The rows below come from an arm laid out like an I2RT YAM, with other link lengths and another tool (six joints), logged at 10 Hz.
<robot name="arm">
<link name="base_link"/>
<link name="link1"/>
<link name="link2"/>
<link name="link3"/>
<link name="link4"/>
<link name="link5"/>
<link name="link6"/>
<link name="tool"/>
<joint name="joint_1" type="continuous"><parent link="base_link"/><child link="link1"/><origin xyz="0.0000 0.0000 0.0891" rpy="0.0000 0.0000 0.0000"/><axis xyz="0 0 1"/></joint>
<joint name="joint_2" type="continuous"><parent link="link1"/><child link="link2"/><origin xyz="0.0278 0.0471 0.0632" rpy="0.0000 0.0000 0.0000"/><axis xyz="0 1 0"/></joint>
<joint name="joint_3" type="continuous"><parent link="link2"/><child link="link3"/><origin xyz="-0.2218 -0.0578 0.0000" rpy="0.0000 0.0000 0.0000"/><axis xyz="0 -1 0"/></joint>
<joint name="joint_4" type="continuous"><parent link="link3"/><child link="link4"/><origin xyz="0.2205 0.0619 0.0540" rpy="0.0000 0.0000 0.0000"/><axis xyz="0 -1 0"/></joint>
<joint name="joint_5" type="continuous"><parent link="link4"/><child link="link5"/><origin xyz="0.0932 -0.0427 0.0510" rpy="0.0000 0.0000 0.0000"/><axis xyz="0 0 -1"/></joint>
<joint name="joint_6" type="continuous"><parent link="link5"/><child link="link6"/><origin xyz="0.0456 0.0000 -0.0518" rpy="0.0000 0.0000 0.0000"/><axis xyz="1 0 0"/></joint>
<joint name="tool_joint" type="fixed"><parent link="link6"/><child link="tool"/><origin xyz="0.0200 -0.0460 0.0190" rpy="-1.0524 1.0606 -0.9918"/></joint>
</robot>
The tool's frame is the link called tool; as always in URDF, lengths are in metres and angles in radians. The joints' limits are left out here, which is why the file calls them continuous.
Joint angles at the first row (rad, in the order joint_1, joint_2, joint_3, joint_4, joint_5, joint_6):
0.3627 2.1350 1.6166 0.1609 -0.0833 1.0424
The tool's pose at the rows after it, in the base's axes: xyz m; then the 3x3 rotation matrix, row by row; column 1 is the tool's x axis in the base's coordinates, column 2 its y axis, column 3 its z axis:
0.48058, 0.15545, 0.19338; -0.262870, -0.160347, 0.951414; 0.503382, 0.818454, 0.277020; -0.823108, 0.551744, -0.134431
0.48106, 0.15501, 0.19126; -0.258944, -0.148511, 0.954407; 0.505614, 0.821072, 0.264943; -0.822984, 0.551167, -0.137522
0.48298, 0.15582, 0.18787; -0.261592, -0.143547, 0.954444; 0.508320, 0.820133, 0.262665; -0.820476, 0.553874, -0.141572
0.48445, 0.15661, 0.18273; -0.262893, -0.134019, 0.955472; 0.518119, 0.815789, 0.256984; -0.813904, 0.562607, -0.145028
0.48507, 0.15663, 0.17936; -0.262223, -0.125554, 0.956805; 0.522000, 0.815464, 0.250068; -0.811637, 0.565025, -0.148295
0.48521, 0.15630, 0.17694; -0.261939, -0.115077, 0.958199; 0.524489, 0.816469, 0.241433; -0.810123, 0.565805, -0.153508
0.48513, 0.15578, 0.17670; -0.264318, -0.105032, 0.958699; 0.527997, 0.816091, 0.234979; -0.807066, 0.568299, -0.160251
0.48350, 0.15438, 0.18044; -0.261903, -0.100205, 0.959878; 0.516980, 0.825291, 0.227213; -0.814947, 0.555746, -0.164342
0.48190, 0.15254, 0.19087; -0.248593, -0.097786, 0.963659; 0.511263, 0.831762, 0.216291; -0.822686, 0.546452, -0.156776
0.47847, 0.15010, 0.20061; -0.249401, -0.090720, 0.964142; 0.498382, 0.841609, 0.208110; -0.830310, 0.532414, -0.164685
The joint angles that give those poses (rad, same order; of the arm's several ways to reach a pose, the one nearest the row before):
0.3649 2.1297 1.6154 0.1562 -0.0730 1.0404
0.3651 2.1364 1.6179 0.1576 -0.0611 1.0448
0.3651 2.1513 1.6283 0.1586 -0.0599 1.0495
0.3651 2.1668 1.6320 0.1688 -0.0570 1.0627
0.3651 2.1757 1.6329 0.1742 -0.0512 1.0688
0.3651 2.1816 1.6345 0.1737 -0.0435 1.0740
0.3643 2.1829 1.6402 0.1633 -0.0394 1.0806
0.3650 2.1715 1.6410 0.1448 -0.0283 1.0698
0.3651 2.1492 1.6479 0.1212 -0.0144 1.0614
0.3651 2.1235 1.6564 0.0767 -0.0038 1.0500

